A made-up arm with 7 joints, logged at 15 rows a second.
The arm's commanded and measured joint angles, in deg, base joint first. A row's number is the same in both.
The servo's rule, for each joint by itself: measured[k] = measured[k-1] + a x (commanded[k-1-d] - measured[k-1]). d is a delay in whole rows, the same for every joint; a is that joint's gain. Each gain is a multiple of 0.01, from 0.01 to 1. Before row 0 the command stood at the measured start. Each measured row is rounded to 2 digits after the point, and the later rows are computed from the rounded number. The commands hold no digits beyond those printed.
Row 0, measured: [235.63, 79.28, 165.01, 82.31, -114.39, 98.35, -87.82]
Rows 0 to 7, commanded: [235.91, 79.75, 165.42, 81.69, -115.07, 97.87, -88.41]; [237.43, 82.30, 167.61, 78.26, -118.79, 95.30, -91.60]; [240.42, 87.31, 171.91, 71.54, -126.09, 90.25, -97.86]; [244.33, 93.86, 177.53, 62.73, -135.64, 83.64, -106.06]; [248.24, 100.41, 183.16, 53.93, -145.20, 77.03, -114.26]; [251.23, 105.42, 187.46, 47.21, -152.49, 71.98, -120.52]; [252.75, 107.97, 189.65, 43.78, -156.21, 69.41, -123.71]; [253.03, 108.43, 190.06, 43.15, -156.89, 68.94, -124.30]
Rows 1 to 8, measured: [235.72, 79.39, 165.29, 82.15, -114.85, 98.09, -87.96]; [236.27, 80.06, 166.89, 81.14, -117.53, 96.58, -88.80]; [237.60, 81.73, 170.35, 78.64, -123.35, 93.16, -90.88]; [239.75, 84.52, 175.30, 74.50, -131.71, 88.02, -94.37]; [242.47, 88.17, 180.72, 69.15, -140.88, 82.09, -98.94]; [245.27, 92.14, 185.37, 63.45, -148.77, 76.63, -103.90]; [247.66, 95.78, 188.32, 58.34, -153.83, 72.73, -108.46]; [249.38, 98.69, 189.52, 54.39, -155.91, 70.68, -112.10]
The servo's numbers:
d 0
a 0.32 0.23 0.69 0.26 0.68 0.54 0.23

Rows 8 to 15, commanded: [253.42, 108.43, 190.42, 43.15, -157.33, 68.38, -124.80]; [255.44, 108.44, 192.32, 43.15, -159.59, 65.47, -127.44]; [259.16, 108.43, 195.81, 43.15, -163.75, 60.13, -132.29]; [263.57, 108.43, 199.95, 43.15, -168.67, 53.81, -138.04]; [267.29, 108.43, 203.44, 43.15, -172.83, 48.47, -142.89]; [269.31, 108.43, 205.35, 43.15, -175.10, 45.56, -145.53]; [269.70, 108.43, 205.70, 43.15, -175.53, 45.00, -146.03]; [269.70, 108.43, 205.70, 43.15, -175.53, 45.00, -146.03]
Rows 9 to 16, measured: [250.67, 100.93, 190.14, 51.47, -156.88, 69.44, -115.02]; [252.20, 102.66, 191.64, 49.31, -158.72, 67.30, -117.88]; [254.43, 103.99, 194.52, 47.71, -162.14, 63.43, -121.19]; [257.35, 105.01, 198.27, 46.52, -166.58, 58.24, -125.07]; [260.53, 105.80, 201.84, 45.64, -170.83, 52.96, -129.17]; [263.34, 106.40, 204.26, 44.99, -173.73, 48.96, -132.93]; [265.38, 106.87, 205.25, 44.51, -174.95, 46.82, -135.94]; [266.76, 107.23, 205.56, 44.16, -175.34, 45.84, -138.26]
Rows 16 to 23, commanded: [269.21, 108.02, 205.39, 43.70, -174.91, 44.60, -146.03]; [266.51, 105.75, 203.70, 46.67, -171.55, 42.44, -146.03]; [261.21, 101.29, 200.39, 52.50, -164.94, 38.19, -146.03]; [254.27, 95.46, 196.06, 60.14, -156.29, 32.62, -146.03]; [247.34, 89.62, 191.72, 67.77, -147.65, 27.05, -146.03]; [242.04, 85.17, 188.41, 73.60, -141.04, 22.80, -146.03]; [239.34, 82.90, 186.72, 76.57, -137.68, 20.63, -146.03]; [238.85, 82.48, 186.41, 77.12, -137.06, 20.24, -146.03]
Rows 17 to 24, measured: [267.54, 107.41, 205.44, 44.04, -175.05, 45.17, -140.05]; [267.21, 107.03, 204.24, 44.72, -172.67, 43.70, -141.43]; [265.29, 105.71, 201.58, 46.74, -167.41, 40.72, -142.49]; [261.76, 103.35, 197.77, 50.22, -159.85, 36.35, -143.30]; [257.15, 100.19, 193.60, 54.78, -151.55, 31.33, -143.93]; [252.31, 96.74, 190.02, 59.67, -144.40, 26.72, -144.41]; [248.16, 93.56, 187.74, 64.06, -139.83, 23.43, -144.78]; [245.18, 91.01, 186.82, 67.46, -137.95, 21.71, -145.07]
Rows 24 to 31, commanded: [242.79, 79.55, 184.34, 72.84, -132.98, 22.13, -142.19]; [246.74, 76.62, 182.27, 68.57, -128.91, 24.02, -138.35]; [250.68, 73.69, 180.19, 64.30, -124.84, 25.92, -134.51]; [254.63, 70.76, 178.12, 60.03, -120.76, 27.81, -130.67]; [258.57, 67.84, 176.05, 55.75, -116.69, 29.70, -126.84]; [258.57, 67.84, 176.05, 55.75, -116.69, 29.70, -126.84]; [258.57, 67.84, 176.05, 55.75, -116.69, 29.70, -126.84]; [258.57, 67.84, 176.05, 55.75, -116.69, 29.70, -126.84]
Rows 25 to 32, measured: [244.42, 88.37, 185.11, 68.86, -134.57, 21.94, -144.41]; [245.16, 85.67, 183.15, 68.78, -130.72, 23.06, -143.02]; [246.93, 82.91, 181.11, 67.62, -126.72, 24.60, -141.06]; [249.39, 80.12, 179.05, 65.65, -122.67, 26.33, -138.67]; [252.33, 77.30, 176.98, 63.08, -118.60, 28.15, -135.95]; [254.33, 75.12, 176.34, 61.17, -117.30, 28.99, -133.85]; [255.69, 73.45, 176.14, 59.76, -116.89, 29.37, -132.24]; [256.61, 72.16, 176.08, 58.72, -116.75, 29.55, -131.00]
